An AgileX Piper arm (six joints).
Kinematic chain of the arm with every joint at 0, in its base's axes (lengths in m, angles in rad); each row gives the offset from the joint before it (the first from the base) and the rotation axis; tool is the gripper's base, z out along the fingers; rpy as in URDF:
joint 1: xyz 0 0 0.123 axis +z
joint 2: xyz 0 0 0 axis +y
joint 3: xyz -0.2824 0 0.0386 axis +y
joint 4: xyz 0.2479 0 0.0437 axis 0.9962 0 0.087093
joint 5: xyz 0 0 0 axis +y
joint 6: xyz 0.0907 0 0.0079 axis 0.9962 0 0.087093
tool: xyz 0 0 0 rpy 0 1.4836 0
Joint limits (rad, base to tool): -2.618..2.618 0..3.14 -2.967..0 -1.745..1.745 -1.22..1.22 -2.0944..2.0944
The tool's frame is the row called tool.
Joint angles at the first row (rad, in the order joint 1, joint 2, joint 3, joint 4, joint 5, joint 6):
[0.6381, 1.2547, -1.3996, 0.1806, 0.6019, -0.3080]
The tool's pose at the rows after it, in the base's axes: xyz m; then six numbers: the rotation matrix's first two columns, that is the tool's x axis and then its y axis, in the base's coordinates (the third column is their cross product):
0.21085 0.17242 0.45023 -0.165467 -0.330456 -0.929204 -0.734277 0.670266 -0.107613
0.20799 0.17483 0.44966 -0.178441 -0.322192 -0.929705 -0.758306 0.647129 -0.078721
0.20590 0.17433 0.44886 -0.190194 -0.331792 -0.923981 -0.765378 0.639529 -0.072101
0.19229 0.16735 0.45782 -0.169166 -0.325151 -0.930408 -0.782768 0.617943 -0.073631
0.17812 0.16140 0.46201 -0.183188 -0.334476 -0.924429 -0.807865 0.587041 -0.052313
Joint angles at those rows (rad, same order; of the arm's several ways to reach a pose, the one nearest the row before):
[0.6381, 1.2547, -1.3996, 0.2490, 0.6120, -0.3746]
[0.6381, 1.2547, -1.3996, 0.3131, 0.6302, -0.4115]
[0.6381, 1.2513, -1.3996, 0.3194, 0.6530, -0.4136]
[0.6381, 1.2097, -1.3996, 0.3523, 0.6847, -0.4426]
[0.6381, 1.1739, -1.3996, 0.3877, 0.7529, -0.4555]

